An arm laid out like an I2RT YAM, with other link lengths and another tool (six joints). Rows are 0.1 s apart.
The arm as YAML. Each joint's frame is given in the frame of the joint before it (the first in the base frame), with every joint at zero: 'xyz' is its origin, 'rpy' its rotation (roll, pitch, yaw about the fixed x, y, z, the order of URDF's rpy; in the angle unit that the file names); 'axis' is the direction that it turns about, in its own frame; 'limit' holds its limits. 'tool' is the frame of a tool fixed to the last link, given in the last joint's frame.
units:
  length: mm
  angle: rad
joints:
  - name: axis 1
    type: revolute
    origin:
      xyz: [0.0, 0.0, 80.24]
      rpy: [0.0, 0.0, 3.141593]
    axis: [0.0, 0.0, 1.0]
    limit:
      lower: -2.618
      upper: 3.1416
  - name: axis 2
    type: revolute
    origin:
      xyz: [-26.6, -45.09, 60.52]
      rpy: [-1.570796, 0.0, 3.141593]
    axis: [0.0, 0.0, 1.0]
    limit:
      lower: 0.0
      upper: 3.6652
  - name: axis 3
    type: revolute
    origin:
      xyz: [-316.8, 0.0, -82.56]
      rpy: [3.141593, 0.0, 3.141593]
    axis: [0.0, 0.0, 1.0]
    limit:
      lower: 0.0
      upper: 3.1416
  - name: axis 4
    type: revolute
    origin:
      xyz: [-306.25, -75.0, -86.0]
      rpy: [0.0, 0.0, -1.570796]
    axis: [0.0, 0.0, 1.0]
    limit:
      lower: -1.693
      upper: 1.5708
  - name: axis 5
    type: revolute
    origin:
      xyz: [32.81, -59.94, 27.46]
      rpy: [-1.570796, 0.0, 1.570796]
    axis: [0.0, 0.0, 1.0]
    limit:
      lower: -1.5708
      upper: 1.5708
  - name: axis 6
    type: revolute
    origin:
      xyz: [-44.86, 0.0, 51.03]
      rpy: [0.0, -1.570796, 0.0]
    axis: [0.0, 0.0, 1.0]
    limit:
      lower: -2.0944
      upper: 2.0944
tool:
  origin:
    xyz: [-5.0, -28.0, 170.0]
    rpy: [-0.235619, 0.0, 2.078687]
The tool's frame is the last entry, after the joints.
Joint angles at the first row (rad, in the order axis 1, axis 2, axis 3, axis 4, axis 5, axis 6):
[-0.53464 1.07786 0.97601 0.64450 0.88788 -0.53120]
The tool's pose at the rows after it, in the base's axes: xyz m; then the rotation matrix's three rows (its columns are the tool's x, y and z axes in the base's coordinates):
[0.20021, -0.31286, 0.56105], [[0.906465, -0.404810, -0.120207], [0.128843, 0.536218, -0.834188], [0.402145, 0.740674, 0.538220]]
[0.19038, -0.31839, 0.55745], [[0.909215, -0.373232, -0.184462], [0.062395, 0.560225, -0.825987], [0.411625, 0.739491, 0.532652]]
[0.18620, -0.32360, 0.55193], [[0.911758, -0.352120, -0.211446], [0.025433, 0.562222, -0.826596], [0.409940, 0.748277, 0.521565]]
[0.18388, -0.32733, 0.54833], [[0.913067, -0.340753, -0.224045], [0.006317, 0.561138, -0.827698], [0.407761, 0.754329, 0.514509]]
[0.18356, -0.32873, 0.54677], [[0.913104, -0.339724, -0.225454], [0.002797, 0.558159, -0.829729], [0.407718, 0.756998, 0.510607]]
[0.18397, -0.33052, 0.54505], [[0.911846, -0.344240, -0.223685], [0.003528, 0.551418, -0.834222], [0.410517, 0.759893, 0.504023]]
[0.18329, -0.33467, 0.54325], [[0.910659, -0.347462, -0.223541], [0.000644, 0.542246, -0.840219], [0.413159, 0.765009, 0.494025]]
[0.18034, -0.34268, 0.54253], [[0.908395, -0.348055, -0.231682], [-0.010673, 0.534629, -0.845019], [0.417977, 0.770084, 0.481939]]
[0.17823, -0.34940, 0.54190], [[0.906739, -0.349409, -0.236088], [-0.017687, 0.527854, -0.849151], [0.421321, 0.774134, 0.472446]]
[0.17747, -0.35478, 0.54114], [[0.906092, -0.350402, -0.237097], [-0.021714, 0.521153, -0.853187], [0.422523, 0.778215, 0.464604]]
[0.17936, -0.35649, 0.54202], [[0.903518, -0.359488, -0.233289], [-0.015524, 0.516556, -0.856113], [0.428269, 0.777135, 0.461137]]
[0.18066, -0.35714, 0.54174], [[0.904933, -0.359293, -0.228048], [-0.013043, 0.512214, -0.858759], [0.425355, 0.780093, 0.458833]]
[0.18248, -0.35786, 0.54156], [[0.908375, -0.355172, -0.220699], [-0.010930, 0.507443, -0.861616], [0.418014, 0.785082, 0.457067]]
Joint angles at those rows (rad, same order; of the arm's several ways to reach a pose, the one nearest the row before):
[-0.53957 1.11144 0.97601 0.78453 0.95237 -0.61782]
[-0.55563 1.14041 0.97677 0.85849 1.00118 -0.66586]
[-0.56937 1.15568 0.97677 0.87222 1.02368 -0.67538]
[-0.58001 1.16332 0.97675 0.87114 1.03248 -0.67352]
[-0.58346 1.16445 0.97716 0.86231 1.03361 -0.66549]
[-0.58690 1.16445 0.98019 0.84021 1.03247 -0.64489]
[-0.59836 1.16559 0.98858 0.80129 1.02826 -0.61245]
[-0.62315 1.17321 1.00727 0.75169 1.02101 -0.57087]
[-0.64372 1.17972 1.02256 0.71050 1.01188 -0.53618]
[-0.65863 1.18621 1.03515 0.67767 1.00346 -0.50945]
[-0.66013 1.19040 1.04544 0.66016 0.99814 -0.49155]
[-0.66013 1.19117 1.04848 0.64872 0.99471 -0.48620]
[-0.65975 1.19269 1.05192 0.63727 0.99052 -0.48544]

